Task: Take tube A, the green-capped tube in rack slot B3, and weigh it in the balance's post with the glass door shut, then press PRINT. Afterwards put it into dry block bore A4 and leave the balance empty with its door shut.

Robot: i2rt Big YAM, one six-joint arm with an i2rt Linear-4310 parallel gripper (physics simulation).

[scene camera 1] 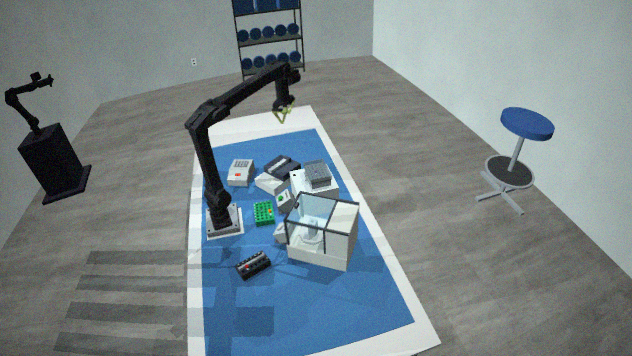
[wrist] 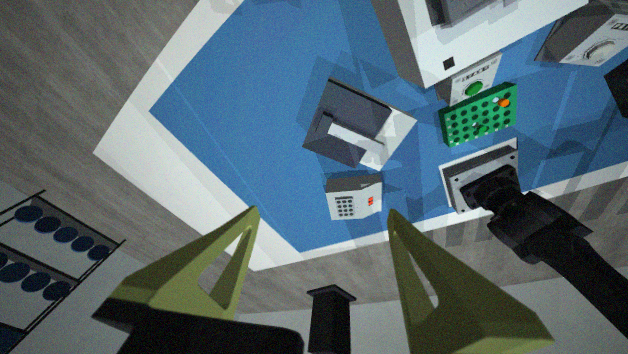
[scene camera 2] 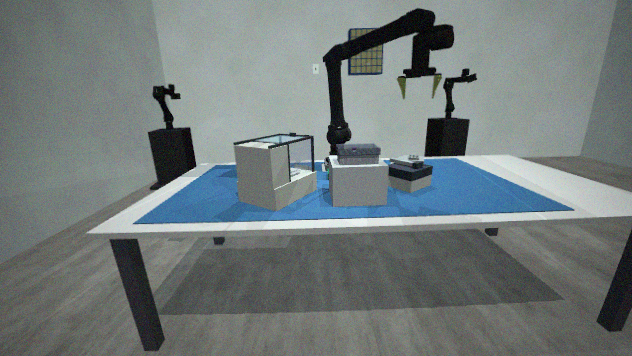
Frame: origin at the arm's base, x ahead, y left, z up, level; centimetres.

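Seen in the pictures: gripper, fingertip midpoint: (scene camera 1: pixel 285 118) (wrist: pixel 320 213) (scene camera 2: pixel 417 98); arm's base, origin of the base link: (scene camera 1: pixel 221 218) (wrist: pixel 487 186).
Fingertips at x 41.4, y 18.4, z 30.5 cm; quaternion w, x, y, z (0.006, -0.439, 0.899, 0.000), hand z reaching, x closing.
Note:
Offsets run from my fingertips to a thing's middle.
My gripper (scene camera 1: pixel 283 119) (scene camera 2: pixel 419 98) (wrist: pixel 320 213) is open and empty, high above the table's far end, away from the rack. The green rack @[dx -21.8, dy -22.0, dz -32.2 cm] (scene camera 1: pixel 260 220) (wrist: pixel 445 131) stands beside the arm's base. A small green-capped tube @[dx -22.5, dy -20.8, dz -30.6 cm] (wrist: pixel 481 129) sits in it; its slot label is unreadable. The balance @[dx -8.6, dy -47.7, dz -22.6 cm] (scene camera 1: pixel 345 217) (scene camera 2: pixel 252 172) has glass panels around a round pan (scene camera 1: pixel 312 235); whether its door is shut I cannot tell. A white housing @[dx -1.6, dy -22.9, dz -24.2 cm] (scene camera 1: pixel 302 186) (scene camera 2: pixel 357 187) bears a grey block @[dx +4.1, dy -23.8, dz -15.9 cm] (scene camera 1: pixel 317 173) (scene camera 2: pixel 358 153), seemingly the dry block. A panel with a pale round button @[dx -19.0, dy -38.0, dz -27.3 cm] (wrist: pixel 600 51) shows near the rack.
An orange-capped tube @[dx -19.6, dy -25.4, dz -30.6 cm] (wrist: pixel 504 102) also stands in the rack. A START panel with a green button @[dx -12.7, dy -21.3, dz -27.3 cm] (scene camera 1: pixel 280 198) (wrist: pixel 473 88) is beside it. A keypad box @[dx -24.6, dy +11.4, dz -30.2 cm] (scene camera 1: pixel 241 172) (wrist: pixel 354 200), a dark-topped device @[dx -7.5, dy -0.9, dz -28.6 cm] (scene camera 1: pixel 282 167) (scene camera 2: pixel 411 172) (wrist: pixel 357 125) and a black rack @[dx -34.9, dy -48.5, dz -31.3 cm] (scene camera 1: pixel 253 265) stand on the blue mat.

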